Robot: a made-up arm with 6 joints.
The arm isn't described. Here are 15 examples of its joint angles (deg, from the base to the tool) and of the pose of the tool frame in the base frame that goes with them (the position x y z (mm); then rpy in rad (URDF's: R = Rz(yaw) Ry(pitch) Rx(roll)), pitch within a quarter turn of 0, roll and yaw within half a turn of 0).
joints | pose
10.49 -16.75 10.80 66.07 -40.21 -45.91 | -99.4 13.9 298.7 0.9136 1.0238 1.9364
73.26 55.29 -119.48 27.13 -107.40 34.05 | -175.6 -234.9 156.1 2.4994 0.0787 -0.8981
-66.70 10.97 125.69 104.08 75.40 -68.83 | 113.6 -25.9 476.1 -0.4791 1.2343 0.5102
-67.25 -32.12 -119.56 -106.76 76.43 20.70 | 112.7 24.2 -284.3 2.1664 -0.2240 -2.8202
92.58 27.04 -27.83 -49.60 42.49 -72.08 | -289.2 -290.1 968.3 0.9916 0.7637 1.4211
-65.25 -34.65 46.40 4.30 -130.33 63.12 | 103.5 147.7 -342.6 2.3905 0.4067 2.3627
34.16 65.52 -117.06 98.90 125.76 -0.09 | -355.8 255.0 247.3 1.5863 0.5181 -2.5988
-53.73 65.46 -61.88 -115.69 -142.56 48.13 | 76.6 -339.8 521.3 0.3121 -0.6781 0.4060
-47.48 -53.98 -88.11 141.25 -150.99 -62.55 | 357.9 47.4 323.6 -0.0102 0.4929 2.6398
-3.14 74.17 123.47 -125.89 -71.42 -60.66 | -614.8 -409.6 388.8 -0.7051 -0.5807 1.3028
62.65 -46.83 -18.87 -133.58 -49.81 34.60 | -866.6 494.3 350.5 2.4422 -1.1571 1.9190
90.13 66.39 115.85 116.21 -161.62 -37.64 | 174.7 -93.9 847.2 -1.7618 0.3407 -2.1050
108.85 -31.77 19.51 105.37 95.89 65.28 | -553.0 -405.1 777.3 -3.1189 -0.4789 -2.0103
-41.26 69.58 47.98 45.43 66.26 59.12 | -407.8 -119.5 604.8 -0.1592 -0.9280 -1.2190
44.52 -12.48 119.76 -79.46 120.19 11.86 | -597.3 327.6 223.2 -2.4479 -0.7219 0.1190
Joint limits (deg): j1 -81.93..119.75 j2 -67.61..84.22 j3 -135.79..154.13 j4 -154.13..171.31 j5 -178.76..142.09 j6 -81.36..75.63
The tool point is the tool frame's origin. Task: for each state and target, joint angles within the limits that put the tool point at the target. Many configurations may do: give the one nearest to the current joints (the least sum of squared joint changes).
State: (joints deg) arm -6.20 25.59 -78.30 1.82 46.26 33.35
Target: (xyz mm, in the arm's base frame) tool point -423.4 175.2 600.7
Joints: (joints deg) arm 23.93 42.87 -78.89 18.90 21.94 32.35
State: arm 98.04 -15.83 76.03 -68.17 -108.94 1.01
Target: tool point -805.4 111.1 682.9
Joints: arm 74.48 30.77 53.49 -82.76 -138.03 -2.93
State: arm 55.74 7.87 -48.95 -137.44 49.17 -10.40
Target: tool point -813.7 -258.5 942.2
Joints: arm 93.37 -12.17 -51.31 -134.53 36.45 -7.22
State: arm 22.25 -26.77 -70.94 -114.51 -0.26 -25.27
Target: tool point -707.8 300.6 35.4
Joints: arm 17.10 -26.22 -78.48 -100.09 -4.18 -27.45
